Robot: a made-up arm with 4 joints. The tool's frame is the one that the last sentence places. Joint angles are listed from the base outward.
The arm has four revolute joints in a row. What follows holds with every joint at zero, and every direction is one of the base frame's. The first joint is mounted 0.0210 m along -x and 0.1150 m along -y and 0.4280 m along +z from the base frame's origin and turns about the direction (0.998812, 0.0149, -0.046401). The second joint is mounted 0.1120 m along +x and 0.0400 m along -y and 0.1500 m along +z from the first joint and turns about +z. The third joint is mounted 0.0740 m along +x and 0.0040 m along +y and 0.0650 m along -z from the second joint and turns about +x. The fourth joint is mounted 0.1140 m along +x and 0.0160 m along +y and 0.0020 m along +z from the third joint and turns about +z. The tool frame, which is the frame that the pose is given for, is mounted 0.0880 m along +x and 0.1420 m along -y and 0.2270 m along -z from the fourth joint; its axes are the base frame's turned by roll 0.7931, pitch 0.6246 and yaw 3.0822 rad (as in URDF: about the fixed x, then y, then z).
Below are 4 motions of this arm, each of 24 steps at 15 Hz.
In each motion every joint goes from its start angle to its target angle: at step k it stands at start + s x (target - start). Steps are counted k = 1, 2, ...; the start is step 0. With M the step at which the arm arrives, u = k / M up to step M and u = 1 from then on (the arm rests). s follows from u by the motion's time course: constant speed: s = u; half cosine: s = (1 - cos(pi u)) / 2; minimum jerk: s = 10 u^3 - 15 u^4 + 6 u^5.
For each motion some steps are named. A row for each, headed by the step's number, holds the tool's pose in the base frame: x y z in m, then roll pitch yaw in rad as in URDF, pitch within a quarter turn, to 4 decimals.
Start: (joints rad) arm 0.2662 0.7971 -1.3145 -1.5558
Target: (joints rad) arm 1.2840 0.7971 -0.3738 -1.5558
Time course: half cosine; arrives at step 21
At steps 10, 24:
10: 0.2733 -0.2389 0.3147 0.0757 0.7615 1.5953
24: 0.2248 -0.0610 0.2841 0.1047 -0.1655 1.9044

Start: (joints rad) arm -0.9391 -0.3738 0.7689 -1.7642
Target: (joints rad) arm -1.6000 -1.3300 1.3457 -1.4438
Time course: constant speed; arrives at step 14
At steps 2, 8, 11, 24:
2: 0.1909 -0.1582 0.3180 0.2600 0.5810 0.7990
8: 0.2579 -0.1698 0.3746 -0.1675 0.3869 0.7118
11: 0.2861 -0.1642 0.4176 -0.4019 0.3138 0.7413
24: 0.3064 -0.1458 0.4669 -0.6524 0.2768 0.8064

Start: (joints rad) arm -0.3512 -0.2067 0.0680 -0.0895
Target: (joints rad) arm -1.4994 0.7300 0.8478 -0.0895
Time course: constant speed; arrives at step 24
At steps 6, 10, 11, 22, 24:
6: 0.3610 -0.2823 0.3527 1.2542 0.6125 -2.9641
10: 0.3605 -0.2449 0.3269 1.2952 0.4841 -2.8273
11: 0.3577 -0.2378 0.3186 1.3011 0.4461 -2.8018
22: 0.2613 -0.2357 0.2218 1.3331 -0.0569 -2.7355
24: 0.2331 -0.2488 0.2112 1.3486 -0.1539 -2.7657

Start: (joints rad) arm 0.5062 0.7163 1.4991 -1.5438
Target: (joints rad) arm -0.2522 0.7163 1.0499 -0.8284
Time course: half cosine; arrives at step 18
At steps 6, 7, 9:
6: 0.0079 0.0535 0.4266 0.1959 -0.9226 2.7345
7: 0.0167 0.0561 0.4032 0.2263 -0.8409 2.7062
9: 0.0381 0.0532 0.3542 0.2768 -0.6620 2.6816

